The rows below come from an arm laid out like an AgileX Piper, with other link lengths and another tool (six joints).
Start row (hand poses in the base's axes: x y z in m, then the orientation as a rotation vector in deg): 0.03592 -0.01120 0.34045 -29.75 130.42 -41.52
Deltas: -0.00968 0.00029 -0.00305 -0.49 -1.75 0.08; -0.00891 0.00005 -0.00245 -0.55 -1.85 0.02; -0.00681 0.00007 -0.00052 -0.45 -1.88 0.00; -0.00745 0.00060 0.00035 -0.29 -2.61 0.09; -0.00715 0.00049 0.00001 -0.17 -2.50 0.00; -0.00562 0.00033 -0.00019 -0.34 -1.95 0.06; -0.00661 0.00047 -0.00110 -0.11 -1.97 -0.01; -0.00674 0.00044 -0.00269 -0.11 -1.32 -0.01; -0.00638 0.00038 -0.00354 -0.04 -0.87 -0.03; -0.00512 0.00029 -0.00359 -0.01 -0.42 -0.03; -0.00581 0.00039 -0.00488 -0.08 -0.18 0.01; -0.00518 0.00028 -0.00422 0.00 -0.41 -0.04; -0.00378 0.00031 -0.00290 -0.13 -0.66 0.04; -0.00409 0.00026 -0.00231 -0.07 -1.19 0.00; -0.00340 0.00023 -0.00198 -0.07 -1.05 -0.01; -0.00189 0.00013 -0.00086 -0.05 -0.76 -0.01; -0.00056 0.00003 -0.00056 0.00 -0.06 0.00; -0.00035 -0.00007 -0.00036 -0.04 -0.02 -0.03
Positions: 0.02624 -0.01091 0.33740 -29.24 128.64 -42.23; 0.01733 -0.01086 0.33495 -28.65 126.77 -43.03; 0.01052 -0.01079 0.33443 -27.98 124.91 -43.72; 0.00307 -0.01019 0.33478 -26.97 122.38 -44.22; -0.00408 -0.00970 0.33479 -25.87 120.02 -44.61; -0.00970 -0.00937 0.33460 -25.19 118.09 -45.08; -0.01631 -0.00890 0.33350 -24.31 116.23 -45.34; -0.02305 -0.00846 0.33081 -23.74 114.98 -45.54; -0.02943 -0.00808 0.32727 -23.32 114.17 -45.65; -0.03455 -0.00779 0.32368 -23.10 113.79 -45.70; -0.04036 -0.00740 0.31880 -23.07 113.59 -45.79; -0.04554 -0.00712 0.31458 -22.84 113.22 -45.84; -0.04932 -0.00681 0.31168 -22.64 112.55 -45.98; -0.05341 -0.00655 0.30937 -22.12 111.42 -46.11; -0.05681 -0.00632 0.30739 -21.66 110.43 -46.24; -0.05870 -0.00619 0.30653 -21.32 109.71 -46.33; -0.05926 -0.00616 0.30597 -21.29 109.65 -46.33; -0.05961 -0.00623 0.30561 -21.28 109.63 -46.39
